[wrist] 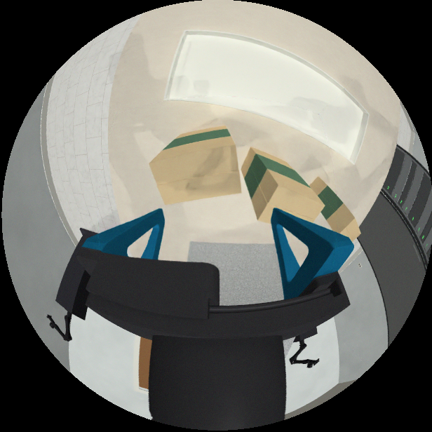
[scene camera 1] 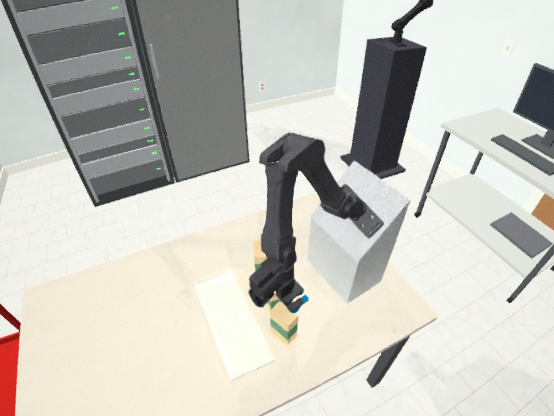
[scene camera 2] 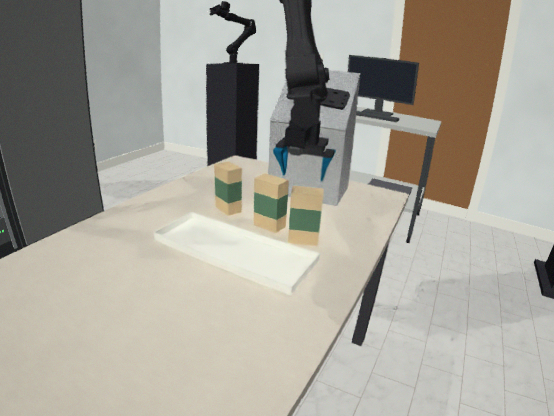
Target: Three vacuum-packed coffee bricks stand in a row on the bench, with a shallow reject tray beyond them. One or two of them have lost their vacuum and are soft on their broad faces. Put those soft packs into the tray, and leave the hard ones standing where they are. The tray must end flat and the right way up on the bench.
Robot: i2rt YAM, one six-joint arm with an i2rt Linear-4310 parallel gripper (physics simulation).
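Places are measured from the arm's base along level axes (x up, y left, z back), in metres.
Pixels of known places: gripper, between the fingertips: (scene camera 1: pixel 285 300) (scene camera 2: pixel 302 177); arm's base, origin of its link: (scene camera 1: pixel 357 210).
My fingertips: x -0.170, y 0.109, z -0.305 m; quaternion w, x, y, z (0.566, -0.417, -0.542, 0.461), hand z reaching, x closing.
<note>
For each thing: its top centre in the pictures, then the offset to it from my fingertips. Level surfaces: height alone.
- middle brick, centre of its top: (scene camera 2: pixel 271 178) (scene camera 1: pixel 273 283) dx -0.024, dy -0.090, dz -0.001 m
- third brick, centre of its top: (scene camera 2: pixel 227 165) (scene camera 1: pixel 260 248) dx -0.024, dy -0.249, dz +0.015 m
- white tray, centre of its top: (scene camera 2: pixel 232 243) (scene camera 1: pixel 230 317) dx -0.143, dy -0.097, dz -0.165 m
- bench, height of its surface: dx -0.165 m
Three tan coffee bricks with green bands stand upright in a row. The right one in scene view 2 (scene camera 2: pixel 305 220) is the near one in scene view 1 (scene camera 1: pixel 284 327) and the left one in the wrist view (wrist: pixel 196 175). The middle brick (scene camera 2: pixel 270 204) (scene camera 1: pixel 273 302) (wrist: pixel 286 189) stands beside it. The third brick (scene camera 2: pixel 228 190) (scene camera 1: pixel 258 254) (wrist: pixel 333 206) is partly behind the arm in scene view 1. The white tray (scene camera 1: pixel 232 325) (scene camera 2: pixel 232 250) (wrist: pixel 265 82) lies flat, upright and empty. My gripper (scene camera 2: pixel 303 177) (wrist: pixel 217 213) is open and empty above the row, on its pedestal side. Softness cannot be seen.
The grey pedestal (scene camera 1: pixel 332 262) (scene camera 2: pixel 337 162) (wrist: pixel 235 270) under the arm stands on the bench (scene camera 1: pixel 125 325) (scene camera 2: pixel 150 325) behind the bricks. The bench's side edge runs past the right brick and the tray in scene view 2. A server rack stands beyond the bench.
</note>
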